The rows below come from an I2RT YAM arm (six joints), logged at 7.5 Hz.
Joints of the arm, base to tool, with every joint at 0 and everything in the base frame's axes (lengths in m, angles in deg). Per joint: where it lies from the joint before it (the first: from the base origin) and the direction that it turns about. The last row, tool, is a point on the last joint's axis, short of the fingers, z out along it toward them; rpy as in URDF.
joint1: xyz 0 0 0.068 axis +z
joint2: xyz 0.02 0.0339 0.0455 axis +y
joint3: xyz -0.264 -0.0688 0 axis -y
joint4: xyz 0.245 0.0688 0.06 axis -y
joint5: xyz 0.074 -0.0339 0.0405 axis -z
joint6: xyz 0.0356 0 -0.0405 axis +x
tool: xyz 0 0 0 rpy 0 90 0
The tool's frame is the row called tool.
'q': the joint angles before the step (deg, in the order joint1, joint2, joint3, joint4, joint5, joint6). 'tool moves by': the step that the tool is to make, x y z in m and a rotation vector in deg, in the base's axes. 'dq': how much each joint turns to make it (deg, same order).
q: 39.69 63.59 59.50 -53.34 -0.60 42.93
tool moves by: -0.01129 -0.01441 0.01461 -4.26 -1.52 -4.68
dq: -0.04 -2.57 2.45 -6.65 6.06 1.71
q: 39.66 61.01 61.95 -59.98 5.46 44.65
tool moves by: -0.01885 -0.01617 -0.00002 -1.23 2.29 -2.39
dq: 0.01 -4.19 -1.23 -5.75 0.74 2.36
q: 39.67 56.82 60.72 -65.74 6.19 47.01
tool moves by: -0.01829 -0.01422 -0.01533 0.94 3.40 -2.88
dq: -0.03 -5.07 -4.97 -2.50 -1.29 3.87
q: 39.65 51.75 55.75 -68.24 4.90 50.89
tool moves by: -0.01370 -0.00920 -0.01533 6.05 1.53 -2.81
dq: -0.34 -5.89 -5.76 2.29 -3.91 4.76
